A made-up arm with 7 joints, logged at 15 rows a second.
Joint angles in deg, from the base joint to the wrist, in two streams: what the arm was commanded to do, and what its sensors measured. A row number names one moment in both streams.
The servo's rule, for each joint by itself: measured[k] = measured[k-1] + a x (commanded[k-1-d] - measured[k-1]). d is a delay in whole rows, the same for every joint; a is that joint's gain. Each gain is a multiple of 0.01, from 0.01 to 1. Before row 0 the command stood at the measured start. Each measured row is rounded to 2 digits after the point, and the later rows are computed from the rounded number. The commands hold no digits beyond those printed.
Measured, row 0: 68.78, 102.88, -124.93, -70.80, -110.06, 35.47, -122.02
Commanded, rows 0 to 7: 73.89, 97.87, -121.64, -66.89, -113.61, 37.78, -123.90; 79.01, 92.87, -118.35, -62.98, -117.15, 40.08, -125.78; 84.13, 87.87, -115.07, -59.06, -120.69, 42.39, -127.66; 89.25, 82.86, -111.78, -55.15, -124.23, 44.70, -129.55; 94.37, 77.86, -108.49, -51.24, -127.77, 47.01, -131.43; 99.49, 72.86, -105.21, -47.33, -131.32, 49.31, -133.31; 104.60, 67.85, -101.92, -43.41, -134.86, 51.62, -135.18; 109.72, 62.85, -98.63, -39.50, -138.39, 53.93, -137.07
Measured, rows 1 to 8: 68.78, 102.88, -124.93, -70.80, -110.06, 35.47, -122.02; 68.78, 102.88, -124.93, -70.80, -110.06, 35.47, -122.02; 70.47, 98.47, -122.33, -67.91, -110.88, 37.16, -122.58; 73.29, 93.54, -119.19, -64.26, -112.32, 39.29, -123.54; 76.87, 88.55, -115.94, -60.41, -114.25, 41.55, -124.78; 80.96, 83.54, -112.65, -56.52, -116.55, 43.85, -126.21; 85.39, 78.54, -109.36, -52.61, -119.13, 46.16, -127.78; 90.04, 73.54, -106.08, -48.70, -121.93, 48.46, -129.44
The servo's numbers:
d 2
a 0.33 0.88 0.79 0.74 0.23 0.73 0.30

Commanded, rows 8 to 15: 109.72, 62.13, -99.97, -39.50, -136.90, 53.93, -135.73; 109.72, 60.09, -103.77, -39.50, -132.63, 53.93, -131.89; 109.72, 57.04, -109.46, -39.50, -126.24, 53.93, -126.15; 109.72, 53.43, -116.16, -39.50, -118.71, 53.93, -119.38; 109.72, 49.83, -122.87, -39.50, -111.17, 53.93, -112.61; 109.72, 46.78, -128.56, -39.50, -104.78, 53.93, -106.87; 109.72, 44.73, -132.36, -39.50, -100.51, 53.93, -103.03; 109.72, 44.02, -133.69, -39.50, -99.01, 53.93, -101.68
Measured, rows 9 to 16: 94.84, 68.53, -102.79, -44.79, -124.90, 50.77, -131.16; 99.75, 63.53, -99.50, -40.88, -128.00, 53.08, -132.93; 103.04, 62.30, -99.87, -39.86, -130.05, 53.70, -133.77; 105.24, 60.36, -102.95, -39.59, -130.64, 53.87, -133.21; 106.72, 57.44, -108.09, -39.52, -129.63, 53.91, -131.09; 107.71, 53.91, -114.47, -39.51, -127.12, 53.92, -127.58; 108.37, 50.32, -121.11, -39.50, -123.45, 53.93, -123.09; 108.82, 47.20, -127.00, -39.50, -119.16, 53.93, -118.22
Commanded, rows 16 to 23: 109.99, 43.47, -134.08, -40.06, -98.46, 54.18, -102.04; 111.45, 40.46, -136.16, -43.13, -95.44, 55.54, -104.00; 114.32, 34.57, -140.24, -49.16, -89.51, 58.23, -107.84; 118.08, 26.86, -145.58, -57.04, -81.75, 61.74, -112.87; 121.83, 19.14, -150.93, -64.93, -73.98, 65.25, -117.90; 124.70, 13.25, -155.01, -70.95, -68.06, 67.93, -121.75; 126.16, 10.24, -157.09, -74.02, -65.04, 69.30, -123.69; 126.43, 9.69, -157.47, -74.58, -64.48, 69.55, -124.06
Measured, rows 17 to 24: 109.12, 45.03, -131.23, -39.50, -114.87, 53.93, -113.66; 109.32, 44.14, -133.17, -39.50, -111.22, 53.93, -110.07; 109.54, 43.55, -133.89, -39.91, -108.29, 54.11, -107.66; 110.17, 40.83, -135.68, -42.29, -105.33, 55.15, -106.56; 111.54, 35.32, -139.28, -47.37, -101.69, 57.40, -106.94; 113.70, 27.88, -144.26, -54.53, -97.10, 60.57, -108.72; 116.38, 20.19, -149.53, -62.23, -91.78, 63.99, -111.47; 119.13, 14.08, -153.86, -68.68, -86.32, 66.87, -114.55
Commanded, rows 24 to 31: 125.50, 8.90, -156.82, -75.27, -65.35, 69.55, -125.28; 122.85, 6.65, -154.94, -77.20, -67.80, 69.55, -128.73; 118.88, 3.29, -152.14, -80.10, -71.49, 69.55, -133.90; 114.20, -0.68, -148.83, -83.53, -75.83, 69.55, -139.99; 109.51, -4.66, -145.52, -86.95, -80.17, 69.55, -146.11; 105.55, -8.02, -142.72, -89.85, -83.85, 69.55, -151.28; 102.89, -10.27, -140.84, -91.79, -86.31, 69.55, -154.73; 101.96, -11.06, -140.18, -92.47, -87.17, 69.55, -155.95
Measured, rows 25 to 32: 121.45, 10.70, -156.41, -72.63, -81.43, 68.64, -117.29; 123.09, 9.81, -157.25, -74.07, -77.53, 69.30, -119.32; 123.89, 9.01, -156.91, -74.96, -74.73, 69.48, -121.11; 123.55, 6.93, -155.35, -76.62, -73.14, 69.53, -123.40; 122.01, 3.73, -152.81, -79.20, -72.76, 69.54, -126.55; 119.43, -0.15, -149.67, -82.40, -73.47, 69.55, -130.58; 116.16, -4.12, -146.39, -85.77, -75.01, 69.55, -135.24; 112.66, -7.55, -143.49, -88.79, -77.04, 69.55, -140.05
